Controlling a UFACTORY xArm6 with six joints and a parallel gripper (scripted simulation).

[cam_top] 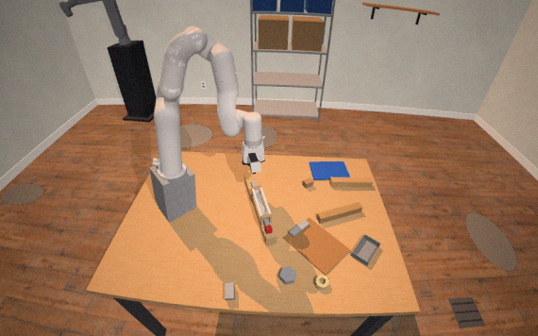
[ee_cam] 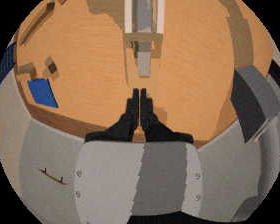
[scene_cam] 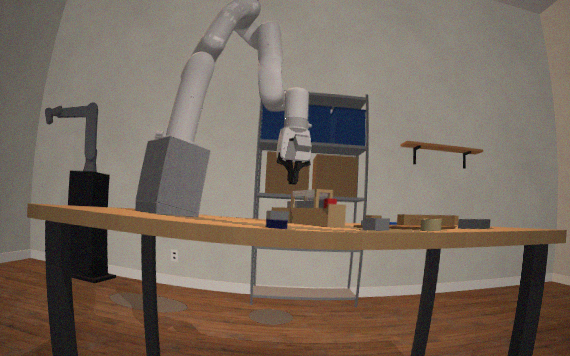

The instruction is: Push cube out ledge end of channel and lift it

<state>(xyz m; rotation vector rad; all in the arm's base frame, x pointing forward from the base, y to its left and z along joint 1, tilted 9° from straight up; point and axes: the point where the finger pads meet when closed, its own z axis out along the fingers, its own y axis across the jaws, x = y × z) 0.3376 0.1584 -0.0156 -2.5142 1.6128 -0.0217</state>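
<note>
The small red cube lies 27 cm to the right of my hand, 12 cm ahead of it and 8 cm below it. From my hand the other things lie so: brown block: 27 cm ahead, 12 cm below, 8 cm to the left; then blue mat: 38 cm ahead, 22 cm to the left, 13 cm below; then wooden channel: 15 cm to the right, 8 cm below, 6 cm ahead.
</note>
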